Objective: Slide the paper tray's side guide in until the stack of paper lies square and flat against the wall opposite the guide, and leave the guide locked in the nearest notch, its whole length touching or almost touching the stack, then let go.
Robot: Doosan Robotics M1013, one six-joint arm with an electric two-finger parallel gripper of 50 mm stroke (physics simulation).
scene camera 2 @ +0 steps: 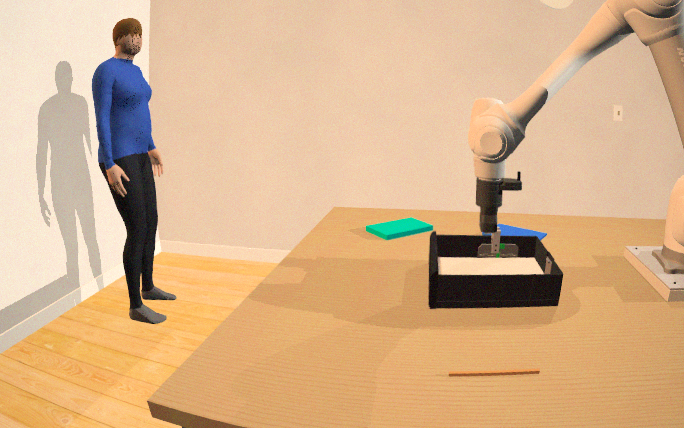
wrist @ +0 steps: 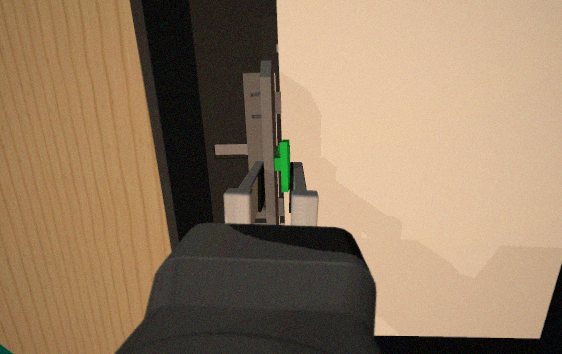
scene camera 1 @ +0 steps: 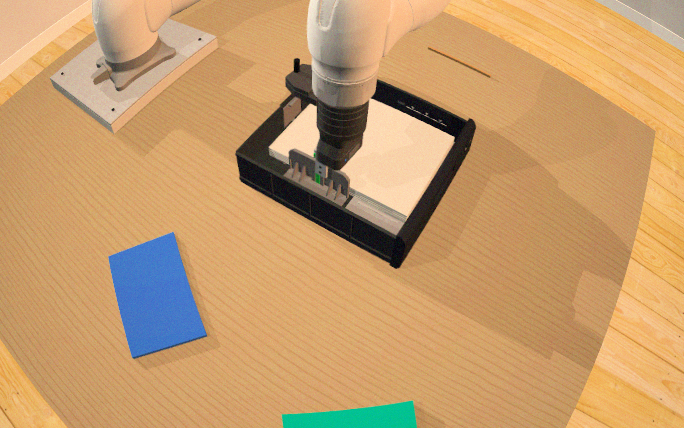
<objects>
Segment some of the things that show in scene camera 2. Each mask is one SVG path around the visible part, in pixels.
My gripper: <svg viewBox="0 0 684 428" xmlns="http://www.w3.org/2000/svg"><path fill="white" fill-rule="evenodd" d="M476 188L476 205L480 207L480 231L485 234L492 234L491 253L499 253L501 230L500 227L497 227L498 207L502 206L503 190L488 191Z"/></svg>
A cream paper stack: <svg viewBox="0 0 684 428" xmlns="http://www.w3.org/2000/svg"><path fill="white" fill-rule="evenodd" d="M440 259L441 274L447 275L544 274L535 258Z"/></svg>
</objects>
